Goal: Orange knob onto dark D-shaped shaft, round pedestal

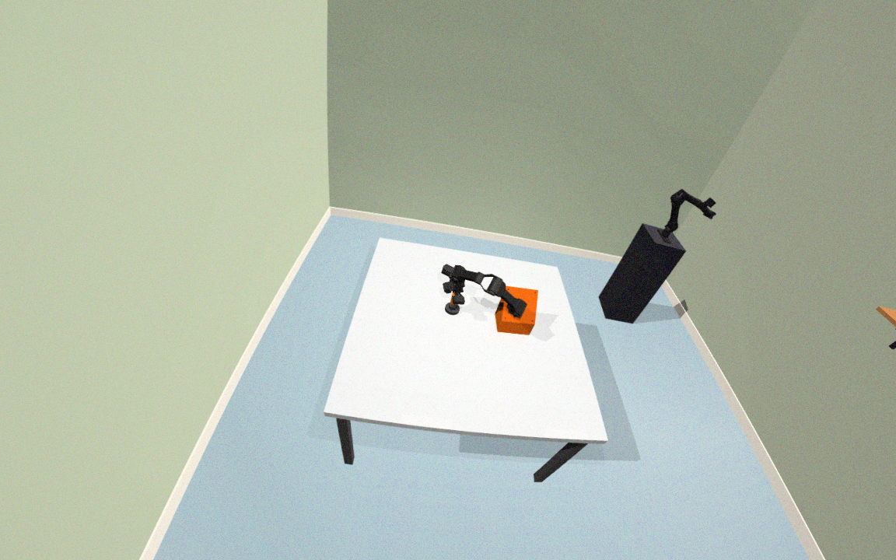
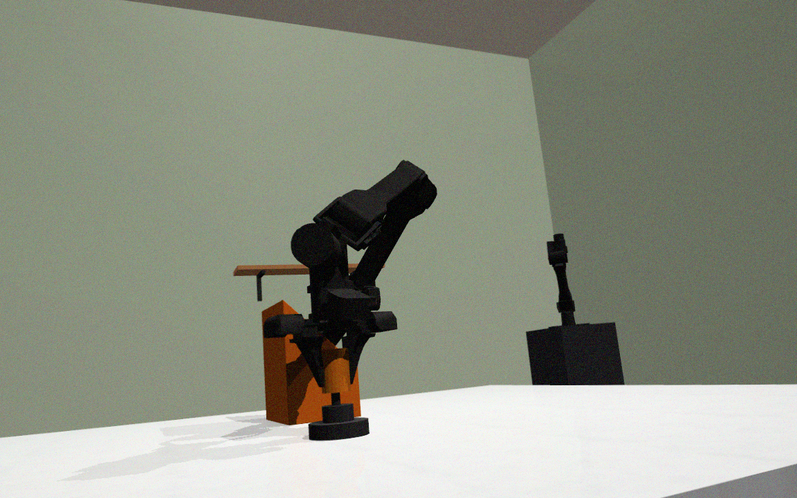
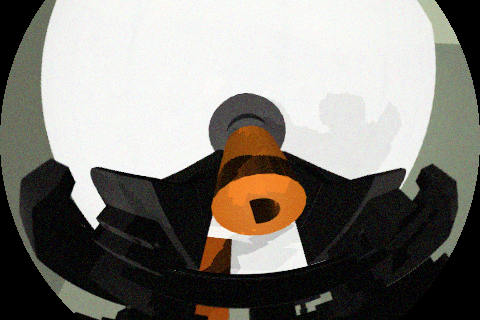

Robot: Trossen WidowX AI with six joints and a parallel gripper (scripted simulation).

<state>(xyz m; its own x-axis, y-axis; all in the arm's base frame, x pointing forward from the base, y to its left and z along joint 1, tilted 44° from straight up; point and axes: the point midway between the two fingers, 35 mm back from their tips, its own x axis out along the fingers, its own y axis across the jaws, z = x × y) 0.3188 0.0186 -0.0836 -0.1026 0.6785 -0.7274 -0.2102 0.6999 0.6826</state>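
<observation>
The orange knob is 20 mm above my gripper tip. Round my gripper tip: round dark pedestal (40 mm below).
</observation>
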